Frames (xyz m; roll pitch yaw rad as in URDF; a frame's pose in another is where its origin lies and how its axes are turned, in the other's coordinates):
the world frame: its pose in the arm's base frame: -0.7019 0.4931 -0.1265 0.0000 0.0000 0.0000
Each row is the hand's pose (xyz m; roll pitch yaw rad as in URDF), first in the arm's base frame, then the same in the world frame.
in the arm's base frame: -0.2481 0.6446 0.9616 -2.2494 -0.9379 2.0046
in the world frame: 0.4538 0.1515 1.0881 -2.2494 -0.9379 2.0046
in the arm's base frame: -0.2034 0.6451 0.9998 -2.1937 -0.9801 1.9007
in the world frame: 0.4985 0.1520 1.1263 -2.1937 -0.9801 1.9007
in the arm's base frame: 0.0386 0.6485 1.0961 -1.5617 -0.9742 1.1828
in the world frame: 0.7405 0.1554 1.2226 -1.5617 -0.9742 1.1828
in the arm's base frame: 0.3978 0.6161 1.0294 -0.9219 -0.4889 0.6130
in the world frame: 1.0997 0.1230 1.1559 -0.9219 -0.4889 0.6130
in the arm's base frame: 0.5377 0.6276 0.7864 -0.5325 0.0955 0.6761
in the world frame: 1.2396 0.1345 0.9129 -0.5325 0.0955 0.6761
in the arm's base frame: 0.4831 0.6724 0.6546 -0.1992 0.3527 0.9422
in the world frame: 1.1850 0.1793 0.7811 -0.1992 0.3527 0.9422
